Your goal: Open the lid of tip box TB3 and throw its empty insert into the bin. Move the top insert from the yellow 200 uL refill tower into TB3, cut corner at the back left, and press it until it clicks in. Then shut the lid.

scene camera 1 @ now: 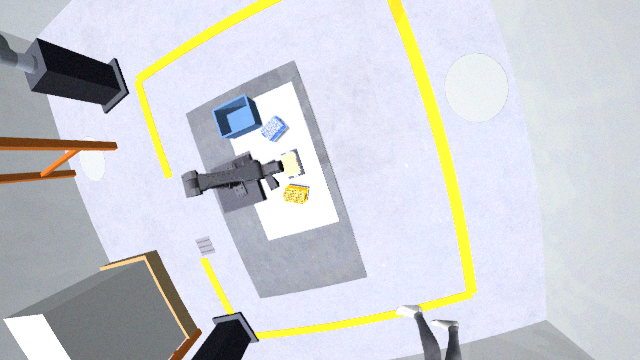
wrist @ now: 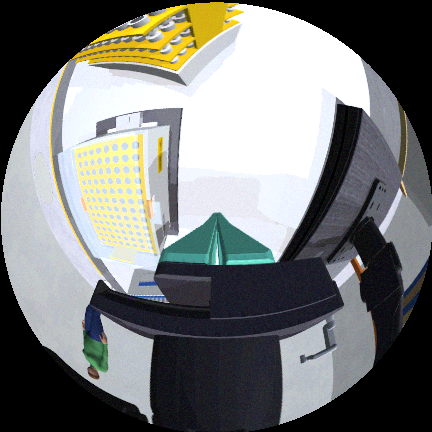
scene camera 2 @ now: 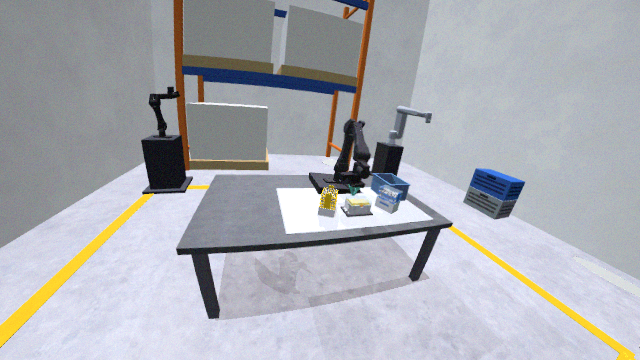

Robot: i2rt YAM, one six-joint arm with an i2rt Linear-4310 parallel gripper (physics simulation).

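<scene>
Tip box TB3 (scene camera 1: 291,164) (scene camera 2: 358,207) (wrist: 154,175) sits on a dark base on the white mat. Its clear lid looks shut, and the pale yellow insert (wrist: 112,192) with round holes shows through it. The yellow refill tower (scene camera 1: 296,194) (scene camera 2: 328,200) (wrist: 165,37) stands beside the box, with stacked inserts of tips; it is cut off at the top of the wrist view. My gripper (scene camera 2: 354,190) (wrist: 216,218) has its green fingers pressed together, empty, above the mat on the arm-base side of TB3. In scene camera 1 the fingers are hidden under the wrist. The blue bin (scene camera 1: 241,133) (scene camera 2: 380,186) stands near the table's side edge.
A blue refill tower (scene camera 1: 274,128) (scene camera 2: 388,200) stands between TB3 and the bin; part of it shows low in the wrist view. The arm's dark base plate (scene camera 1: 242,200) (scene camera 2: 322,182) is behind the mat (scene camera 1: 310,220) (scene camera 2: 300,225). The grey table (scene camera 1: 300,260) (scene camera 2: 215,220) extends past the yellow tower.
</scene>
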